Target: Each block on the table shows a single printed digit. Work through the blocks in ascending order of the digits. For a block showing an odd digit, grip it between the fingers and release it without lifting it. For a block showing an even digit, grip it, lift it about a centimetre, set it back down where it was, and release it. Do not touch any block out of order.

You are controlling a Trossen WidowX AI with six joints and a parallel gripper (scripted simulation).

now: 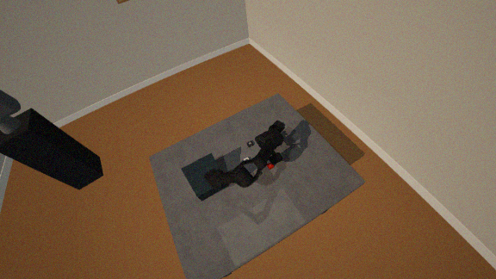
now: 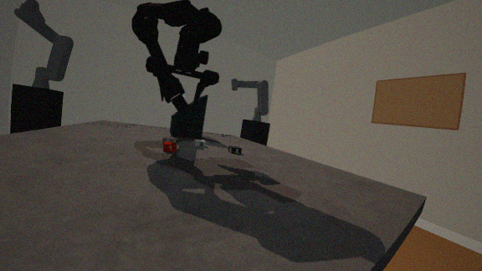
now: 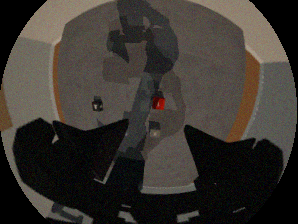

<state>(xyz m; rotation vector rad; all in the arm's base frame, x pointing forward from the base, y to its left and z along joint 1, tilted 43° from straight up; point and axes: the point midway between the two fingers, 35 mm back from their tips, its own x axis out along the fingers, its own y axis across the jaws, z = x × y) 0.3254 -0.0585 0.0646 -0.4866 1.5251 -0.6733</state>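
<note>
Now: the red block 120 mm below my gripper tip, 10 mm to the right of it and 10 mm ahead of it. Round my gripper tip: light grey block 120 mm below, 110 mm to the left, 90 mm behind; dark block 200 mm to the left, 120 mm below.
</note>
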